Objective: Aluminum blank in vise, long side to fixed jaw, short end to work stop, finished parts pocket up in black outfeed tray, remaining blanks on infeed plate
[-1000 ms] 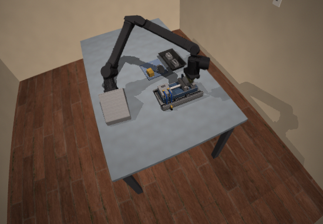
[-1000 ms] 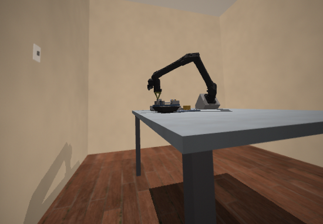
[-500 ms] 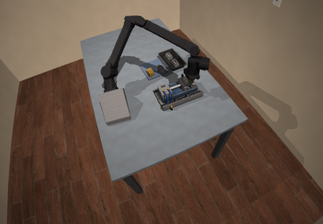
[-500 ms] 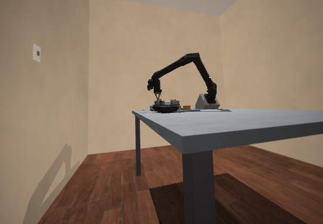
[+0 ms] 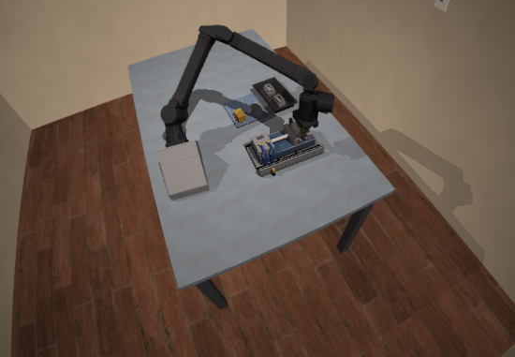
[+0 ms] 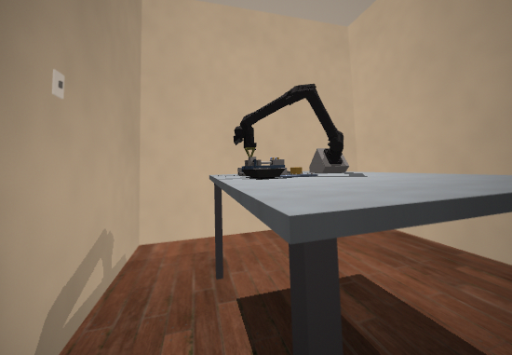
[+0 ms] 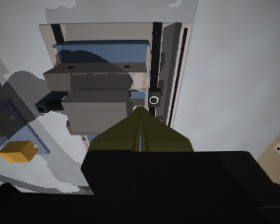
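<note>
Now: hand 8 cm past the blue vise base, 3 cm to the right of it and 8 cm above it. From my hand the other things lie so: yellow brass blank: 22 cm behind, 28 cm to the left, 9 cm below.
</note>
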